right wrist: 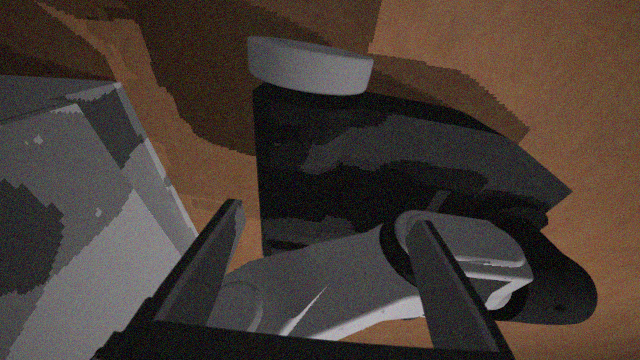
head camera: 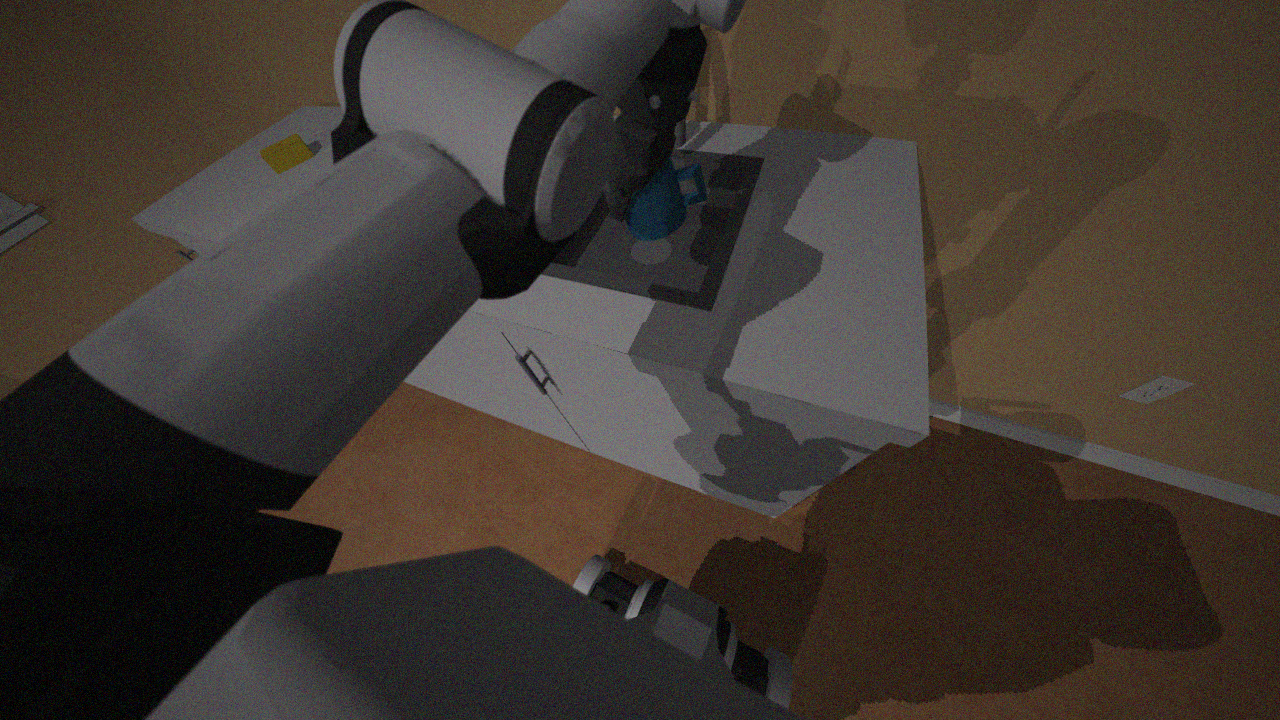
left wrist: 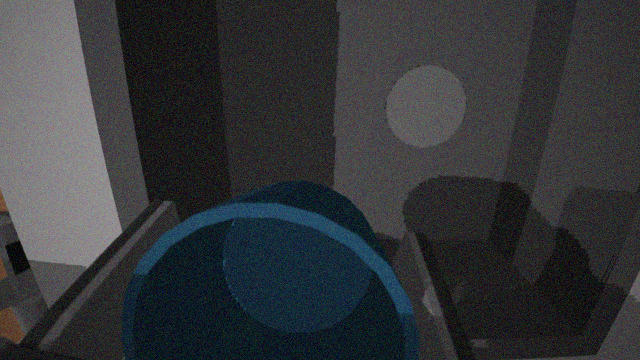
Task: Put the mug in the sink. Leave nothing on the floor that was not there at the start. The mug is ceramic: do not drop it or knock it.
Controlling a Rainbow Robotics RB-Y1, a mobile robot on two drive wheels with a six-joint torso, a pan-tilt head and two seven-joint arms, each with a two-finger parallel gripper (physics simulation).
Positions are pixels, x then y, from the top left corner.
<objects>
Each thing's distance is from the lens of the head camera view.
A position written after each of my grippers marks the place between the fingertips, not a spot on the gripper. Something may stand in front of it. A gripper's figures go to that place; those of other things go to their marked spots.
my left gripper (head camera: 633, 198): 0.57 m
blue mug (head camera: 658, 210): 0.52 m
sink counter (head camera: 777, 338): 0.47 m
</objects>
